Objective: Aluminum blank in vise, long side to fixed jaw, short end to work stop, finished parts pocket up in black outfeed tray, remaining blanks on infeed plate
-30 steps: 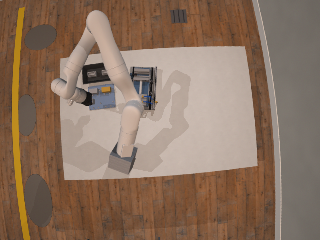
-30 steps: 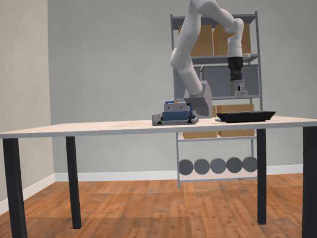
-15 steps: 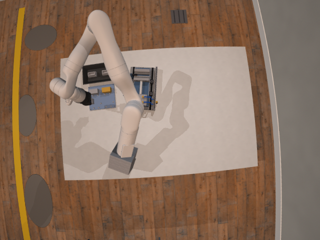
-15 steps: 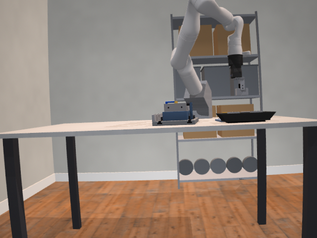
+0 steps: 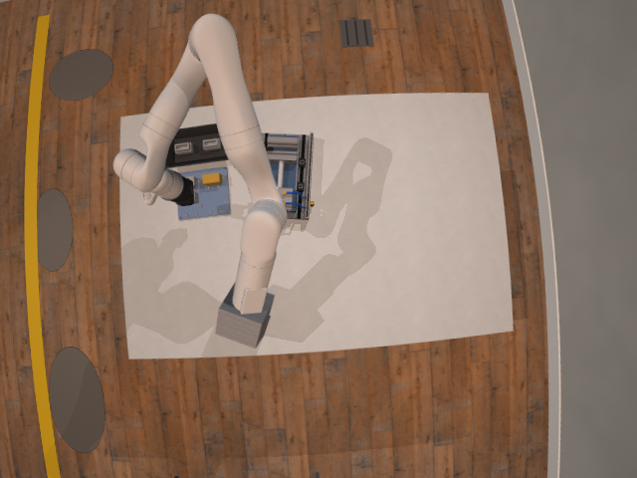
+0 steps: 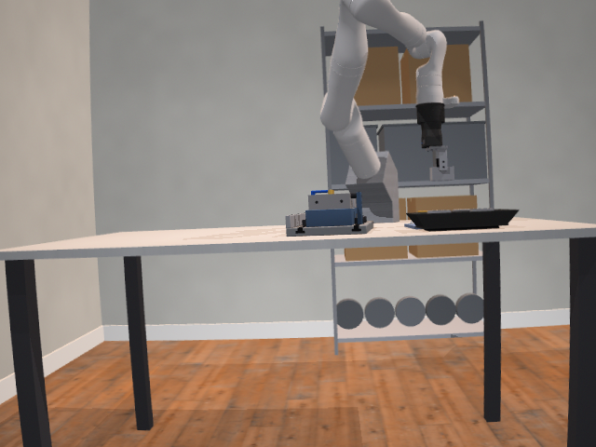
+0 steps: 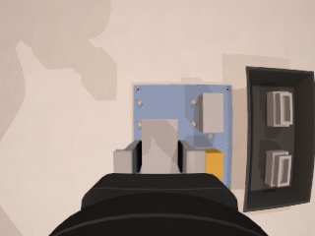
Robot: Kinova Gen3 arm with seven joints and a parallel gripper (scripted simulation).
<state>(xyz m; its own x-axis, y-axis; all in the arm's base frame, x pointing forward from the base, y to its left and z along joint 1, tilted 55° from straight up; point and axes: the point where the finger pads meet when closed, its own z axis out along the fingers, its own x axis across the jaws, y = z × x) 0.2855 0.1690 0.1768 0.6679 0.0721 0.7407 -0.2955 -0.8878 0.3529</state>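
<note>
My gripper is now 5 cm past the vise, 30 cm to the left of it and 13 cm above it. From my hand the other things lie so: yellow brass blank: 5 cm ahead, 8 cm to the right, 14 cm below; gray aluminum blank: 3 cm below; blue infeed plate: 4 cm ahead, 2 cm to the right, 16 cm below.
</note>
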